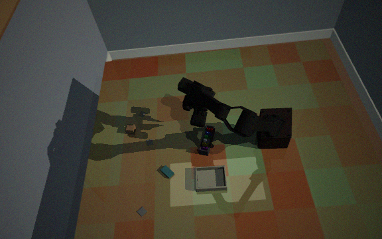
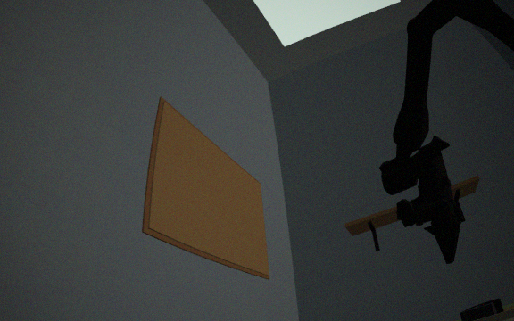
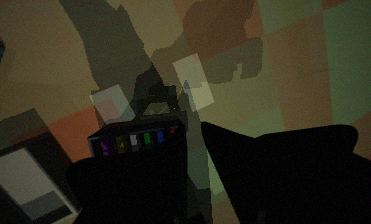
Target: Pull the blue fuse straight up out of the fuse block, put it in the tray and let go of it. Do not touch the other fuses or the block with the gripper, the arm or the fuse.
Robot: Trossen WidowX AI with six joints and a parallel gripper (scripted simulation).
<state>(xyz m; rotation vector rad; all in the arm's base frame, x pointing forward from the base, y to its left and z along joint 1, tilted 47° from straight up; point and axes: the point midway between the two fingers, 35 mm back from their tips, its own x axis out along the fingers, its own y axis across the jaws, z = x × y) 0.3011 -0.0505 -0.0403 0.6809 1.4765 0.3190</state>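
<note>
The blue fuse lies 30 mm behind my gripper tip, 40 mm to the left of it and 100 mm below it. From my gripper tip the other things lie so: tan cube 350 mm ahead, 110 mm below; teal block 160 mm ahead, 230 mm to the left, 120 mm below; grey tray 40 mm behind, 260 mm to the left, 120 mm below.
</note>
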